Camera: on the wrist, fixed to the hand. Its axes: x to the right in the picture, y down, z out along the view.
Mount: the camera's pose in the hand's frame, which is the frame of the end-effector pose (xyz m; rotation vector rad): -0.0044 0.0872 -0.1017 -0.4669 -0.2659 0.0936
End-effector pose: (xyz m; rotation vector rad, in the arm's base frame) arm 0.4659 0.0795 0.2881 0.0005 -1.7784 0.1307
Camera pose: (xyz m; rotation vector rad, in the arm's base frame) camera 0.5597 0.1748 0.2969 -0.4183 -2.0382 -0.2297
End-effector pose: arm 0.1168 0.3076 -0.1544 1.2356 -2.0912 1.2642
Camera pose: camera 0.0354 0.4140 -0.1491 1.1454 -2.4688 0.6070
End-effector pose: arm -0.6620 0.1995 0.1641 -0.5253 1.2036 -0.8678
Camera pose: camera -0.7333 0.2630 0.0700 -0.9229 1.1736 -0.4153
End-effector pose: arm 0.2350 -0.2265 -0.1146 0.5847 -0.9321 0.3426
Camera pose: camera 0.2537 -0.0957 -0.1369 0.1579 -1.2513 0.1217
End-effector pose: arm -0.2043 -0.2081 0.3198 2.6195 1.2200 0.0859
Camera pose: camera -0.1582 -0.2450 0.4401 2.1952 0.8638 0.0323
